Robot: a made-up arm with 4 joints.
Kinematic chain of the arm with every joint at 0, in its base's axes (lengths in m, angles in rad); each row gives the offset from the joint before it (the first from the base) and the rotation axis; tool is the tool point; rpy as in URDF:
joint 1: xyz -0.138 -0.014 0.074 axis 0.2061 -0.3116 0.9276
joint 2: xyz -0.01 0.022 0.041 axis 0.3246 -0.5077 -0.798
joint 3: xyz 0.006 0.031 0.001 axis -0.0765 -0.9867 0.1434
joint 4: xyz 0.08 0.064 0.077 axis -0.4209 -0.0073 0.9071
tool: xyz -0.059 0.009 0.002 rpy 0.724 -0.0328 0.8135
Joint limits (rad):
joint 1: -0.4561..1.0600
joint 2: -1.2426..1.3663
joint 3: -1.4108..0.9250
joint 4: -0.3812..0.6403
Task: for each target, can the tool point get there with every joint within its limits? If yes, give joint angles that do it. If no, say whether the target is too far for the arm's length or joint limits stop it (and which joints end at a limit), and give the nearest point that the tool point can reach.
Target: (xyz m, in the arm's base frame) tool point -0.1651 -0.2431 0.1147
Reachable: no: joint limits stop it (at a limit: joint 1, joint 2, joint 3) | nearest point -0.2701 -0.0888 0.1449 | short by 0.189 m
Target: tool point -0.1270 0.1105 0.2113
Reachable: yes | joints 0.1490 0.1971 -0.0632 -0.2349
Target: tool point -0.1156 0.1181 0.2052
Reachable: yes | joints -0.0472 0.1786 0.1502 -0.2421
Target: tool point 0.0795 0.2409 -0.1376
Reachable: no: too far | nearest point -0.0513 0.1107 0.0323 | short by 0.251 m
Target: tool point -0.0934 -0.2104 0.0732
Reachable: no: joint limits stop it (at a limit: joint 1, joint 2, joint 3, joint 4) | nearest point -0.0874 -0.0736 0.1652 | short by 0.165 m
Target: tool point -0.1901 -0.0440 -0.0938
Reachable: no: joint limits stop it (at a limit: joint 1, joint 2, joint 3, joint 4) | nearest point -0.2741 0.0256 0.0136 | short by 0.153 m
